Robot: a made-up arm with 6 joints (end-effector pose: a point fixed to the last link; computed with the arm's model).
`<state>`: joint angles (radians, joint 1 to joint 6).
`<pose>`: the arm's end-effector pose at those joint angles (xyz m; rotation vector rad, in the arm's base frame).
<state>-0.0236 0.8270 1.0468 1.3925 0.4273 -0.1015</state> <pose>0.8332 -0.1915 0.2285 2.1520 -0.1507 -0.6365</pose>
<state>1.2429 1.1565 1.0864 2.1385 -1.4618 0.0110</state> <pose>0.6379 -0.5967 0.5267 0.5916 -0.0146 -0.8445</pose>
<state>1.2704 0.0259 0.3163 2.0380 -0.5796 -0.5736</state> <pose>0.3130 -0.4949 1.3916 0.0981 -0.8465 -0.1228</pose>
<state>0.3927 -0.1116 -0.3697 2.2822 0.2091 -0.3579</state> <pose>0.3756 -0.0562 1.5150 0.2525 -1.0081 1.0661</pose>
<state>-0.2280 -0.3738 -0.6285 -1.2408 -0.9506 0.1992</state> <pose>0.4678 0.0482 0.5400 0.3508 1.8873 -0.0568</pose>
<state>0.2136 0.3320 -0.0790 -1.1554 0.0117 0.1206</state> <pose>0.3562 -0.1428 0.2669 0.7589 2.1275 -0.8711</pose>
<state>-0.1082 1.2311 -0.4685 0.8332 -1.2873 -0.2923</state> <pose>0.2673 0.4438 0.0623 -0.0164 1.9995 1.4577</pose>
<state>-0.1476 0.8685 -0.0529 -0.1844 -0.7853 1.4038</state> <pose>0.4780 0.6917 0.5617 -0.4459 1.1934 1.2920</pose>
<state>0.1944 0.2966 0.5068 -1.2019 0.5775 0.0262</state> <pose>0.2823 -0.0537 0.2637 1.0723 2.0980 -1.0857</pose>
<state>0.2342 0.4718 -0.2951 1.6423 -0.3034 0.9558</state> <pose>0.6641 0.2666 1.1023 -0.3447 -0.5293 0.1240</pose>
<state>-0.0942 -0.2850 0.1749 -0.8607 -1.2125 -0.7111</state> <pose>0.1889 0.3631 0.5427 1.2202 2.2946 0.7050</pose>
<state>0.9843 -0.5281 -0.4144 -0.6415 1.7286 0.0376</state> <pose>-0.4346 -0.1100 1.0036 0.7172 -1.3057 -2.6428</pose>
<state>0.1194 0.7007 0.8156 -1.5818 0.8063 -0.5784</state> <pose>-0.0835 0.0274 0.5540 -0.7735 -2.3361 1.7150</pose>
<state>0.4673 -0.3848 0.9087 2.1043 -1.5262 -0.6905</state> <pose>0.5739 -0.2000 1.5233 0.0507 -0.7410 0.2769</pose>
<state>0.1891 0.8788 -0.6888 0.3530 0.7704 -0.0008</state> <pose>0.9469 -0.3650 0.3233 0.5910 0.7830 -0.6661</pose>
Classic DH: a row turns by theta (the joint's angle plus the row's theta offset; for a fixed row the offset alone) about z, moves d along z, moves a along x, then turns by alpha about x. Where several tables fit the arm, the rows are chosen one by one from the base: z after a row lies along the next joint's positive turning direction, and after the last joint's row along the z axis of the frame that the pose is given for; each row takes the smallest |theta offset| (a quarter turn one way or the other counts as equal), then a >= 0, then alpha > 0; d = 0 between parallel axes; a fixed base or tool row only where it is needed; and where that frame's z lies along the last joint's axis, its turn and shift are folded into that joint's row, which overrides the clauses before.
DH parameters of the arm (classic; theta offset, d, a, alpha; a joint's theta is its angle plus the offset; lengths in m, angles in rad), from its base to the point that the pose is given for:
base (fixed): 0.347 0 0.2056 3.1416
joint 1: 0.4485 -0.6663 -0.0449 1.873
joint 2: -1.5405 0.0175 0.2798 -1.4738
joint 3: -0.3036 0.3346 -0.0553 -1.5708
joint 4: -1.5497 0.0804 -0.0023 1.5546
joint 5: 1.4094 0.1261 -0.2882 -1.8707
joint 6: -1.1297 -0.347 0.1606 -1.9306
tool (fixed): 1.2503 0.374 0 0

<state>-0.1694 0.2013 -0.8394 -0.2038 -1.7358 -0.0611</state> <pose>0.3380 0.0501 0.3970 -0.5575 2.2288 0.7827</pose>
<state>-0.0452 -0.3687 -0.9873 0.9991 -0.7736 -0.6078</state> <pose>0.9534 -0.0018 1.0143 -0.2702 0.5556 0.3881</pose>
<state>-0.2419 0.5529 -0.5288 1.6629 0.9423 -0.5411</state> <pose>1.1863 0.1516 0.8590 1.7854 0.0201 0.9133</pose>
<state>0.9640 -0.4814 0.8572 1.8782 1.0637 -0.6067</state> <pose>-0.0812 -0.6480 1.1272 0.9356 -2.5470 1.2940</pose>
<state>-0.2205 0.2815 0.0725 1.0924 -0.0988 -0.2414</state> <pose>1.0837 0.1998 0.8717 1.1122 0.3103 0.7076</pose>
